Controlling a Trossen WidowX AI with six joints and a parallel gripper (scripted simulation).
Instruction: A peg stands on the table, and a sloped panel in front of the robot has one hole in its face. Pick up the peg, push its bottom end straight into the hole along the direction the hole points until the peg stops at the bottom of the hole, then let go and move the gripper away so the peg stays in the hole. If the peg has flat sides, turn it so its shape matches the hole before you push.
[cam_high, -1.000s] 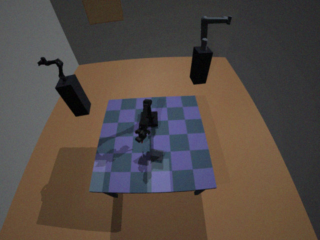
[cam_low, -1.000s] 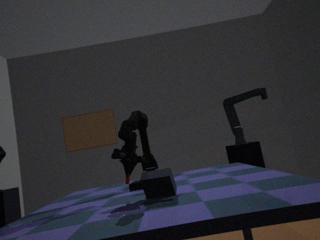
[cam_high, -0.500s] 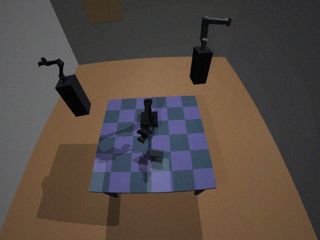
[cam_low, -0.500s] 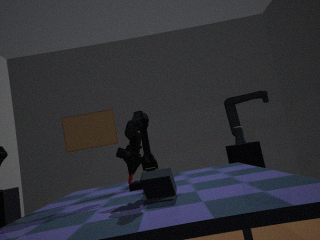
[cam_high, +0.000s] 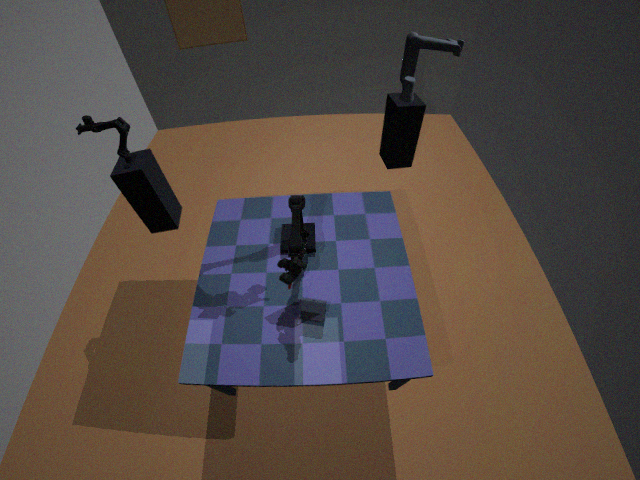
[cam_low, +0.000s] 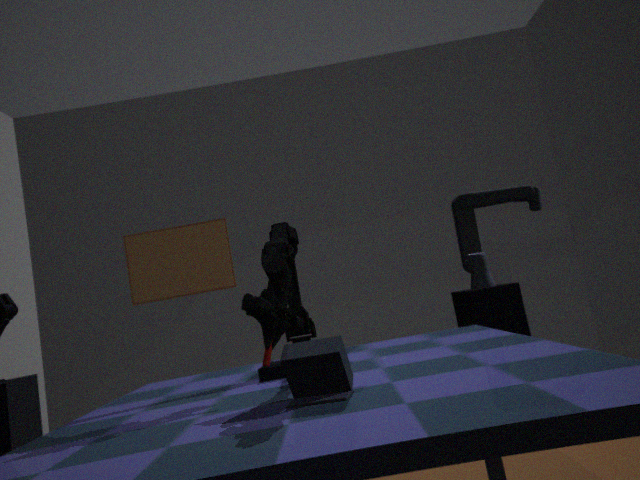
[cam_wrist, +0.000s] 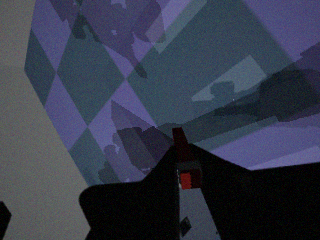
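My gripper tip is now 13 cm short of the sloped panel block, 10 cm to the right of it and 5 cm above it. Round my gripper tip: red peg 1 cm above.
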